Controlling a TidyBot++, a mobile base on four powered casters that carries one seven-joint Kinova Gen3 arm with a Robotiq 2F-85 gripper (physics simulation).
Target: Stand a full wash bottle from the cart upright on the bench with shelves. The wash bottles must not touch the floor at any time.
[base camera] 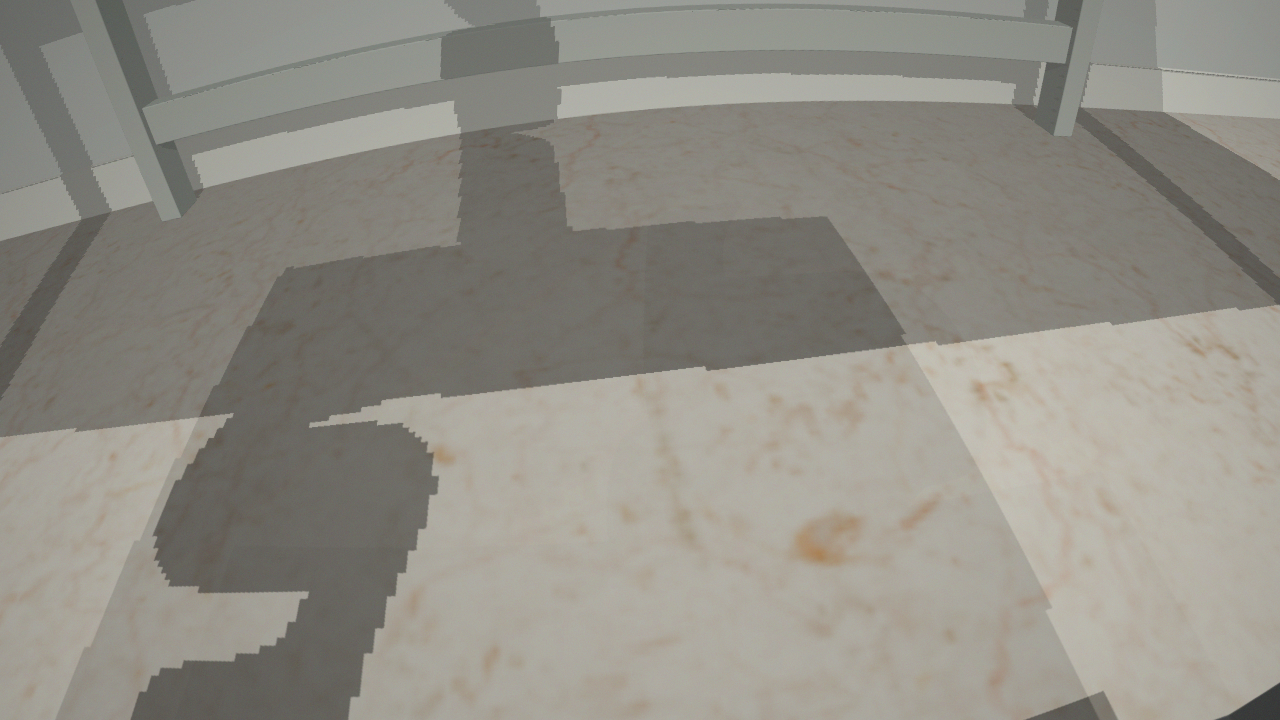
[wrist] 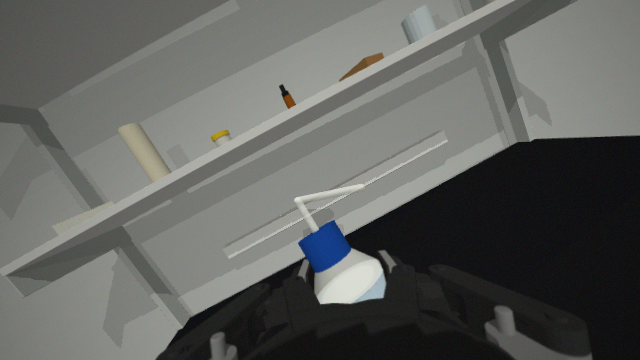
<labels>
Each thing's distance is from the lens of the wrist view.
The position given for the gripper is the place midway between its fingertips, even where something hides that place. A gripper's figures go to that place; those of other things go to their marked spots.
gripper [wrist: 345,267]: 0.18 m
bench with shelves [wrist: 545,218]: 0.65 m
cream cylinder [wrist: 133,135]: 0.71 m
</labels>
